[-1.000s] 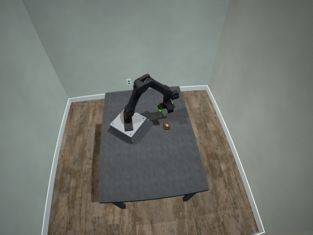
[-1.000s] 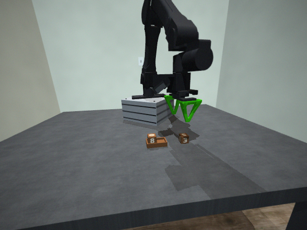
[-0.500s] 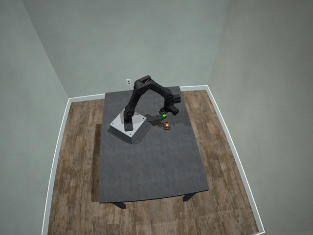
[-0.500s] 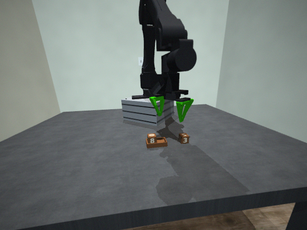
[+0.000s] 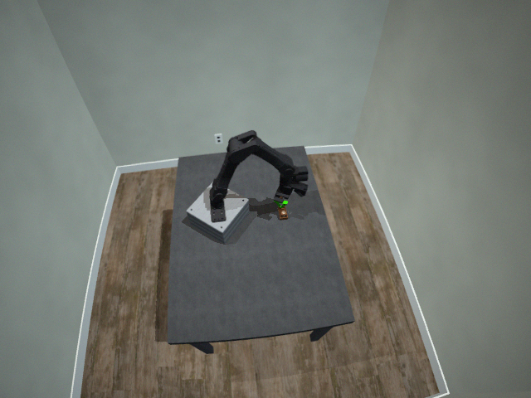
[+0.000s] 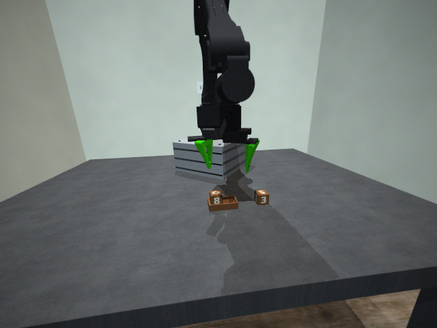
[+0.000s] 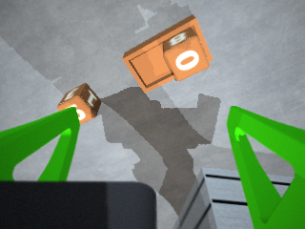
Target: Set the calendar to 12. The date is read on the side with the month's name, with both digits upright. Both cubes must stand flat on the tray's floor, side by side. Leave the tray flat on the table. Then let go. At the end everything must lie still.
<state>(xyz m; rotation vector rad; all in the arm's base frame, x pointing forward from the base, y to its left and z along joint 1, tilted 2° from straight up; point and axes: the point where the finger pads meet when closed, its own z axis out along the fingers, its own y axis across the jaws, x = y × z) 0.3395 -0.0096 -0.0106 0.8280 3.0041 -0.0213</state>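
The brown tray is 10 cm below my hand and 1 cm to the right of it.
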